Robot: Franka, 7 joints.
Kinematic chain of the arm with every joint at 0, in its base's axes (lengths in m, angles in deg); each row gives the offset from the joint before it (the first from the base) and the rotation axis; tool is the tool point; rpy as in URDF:
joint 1: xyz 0 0 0.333 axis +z
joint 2: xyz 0 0 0 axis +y
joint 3: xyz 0 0 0.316 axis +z
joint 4: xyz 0.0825 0 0 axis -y
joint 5: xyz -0.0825 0 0.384 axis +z
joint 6: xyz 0 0 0 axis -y
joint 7: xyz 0.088 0 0 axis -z
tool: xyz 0 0 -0.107 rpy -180 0 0
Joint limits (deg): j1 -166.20..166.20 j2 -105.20..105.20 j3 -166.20..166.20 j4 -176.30..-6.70 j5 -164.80..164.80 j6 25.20..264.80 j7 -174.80..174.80
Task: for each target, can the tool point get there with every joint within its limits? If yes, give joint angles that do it. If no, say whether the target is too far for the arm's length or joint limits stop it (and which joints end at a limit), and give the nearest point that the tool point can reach.
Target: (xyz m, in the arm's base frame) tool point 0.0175 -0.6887 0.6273
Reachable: yes | joints -34.15 31.21 -69.46 -83.95 -110.04 132.58 86.32
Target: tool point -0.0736 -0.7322 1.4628
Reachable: no: too far | nearest point -0.0468 -0.4659 1.0519 | short by 0.490 m
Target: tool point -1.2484 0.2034 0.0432
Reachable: no: too far | nearest point -0.8253 0.1345 0.1414 | short by 0.440 m
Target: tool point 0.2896 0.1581 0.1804
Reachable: yes | joints 9.67 4.04 18.23 -153.87 1.30 120.10 -97.62
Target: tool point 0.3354 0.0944 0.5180
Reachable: yes | joints -104.35 75.83 126.27 -154.80 7.36 138.22 -148.19
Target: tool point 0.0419 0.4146 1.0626
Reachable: yes | joints 18.20 9.89 85.84 -42.44 -47.38 132.80 -49.42
